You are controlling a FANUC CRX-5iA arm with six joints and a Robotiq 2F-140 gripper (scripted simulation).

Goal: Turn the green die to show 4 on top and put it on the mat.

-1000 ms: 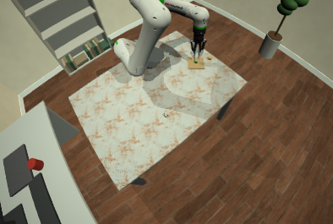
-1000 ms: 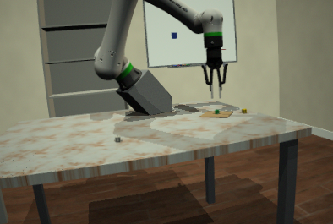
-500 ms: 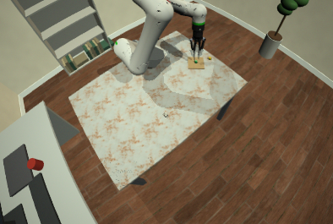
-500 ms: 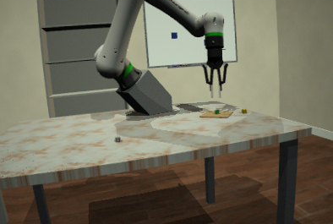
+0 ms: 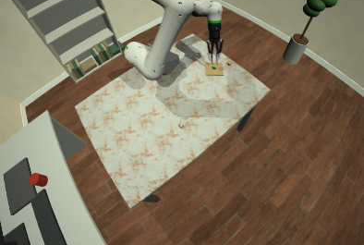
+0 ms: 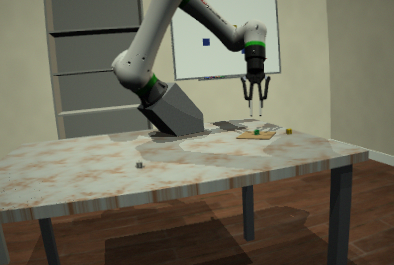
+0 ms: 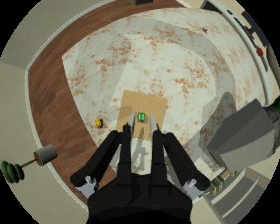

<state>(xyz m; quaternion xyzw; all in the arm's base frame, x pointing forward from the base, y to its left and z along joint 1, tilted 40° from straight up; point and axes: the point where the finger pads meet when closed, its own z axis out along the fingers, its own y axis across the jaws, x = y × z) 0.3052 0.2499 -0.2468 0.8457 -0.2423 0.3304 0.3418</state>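
The green die lies 1 cm ahead of my hand, 1 cm to the right of it and 10 cm below it. Round my hand: tan mat 1 cm ahead, 1 cm to the right, 11 cm below; grey die 16 cm ahead, 55 cm to the right, 11 cm below; yellow die 8 cm ahead, 11 cm to the left, 11 cm below.
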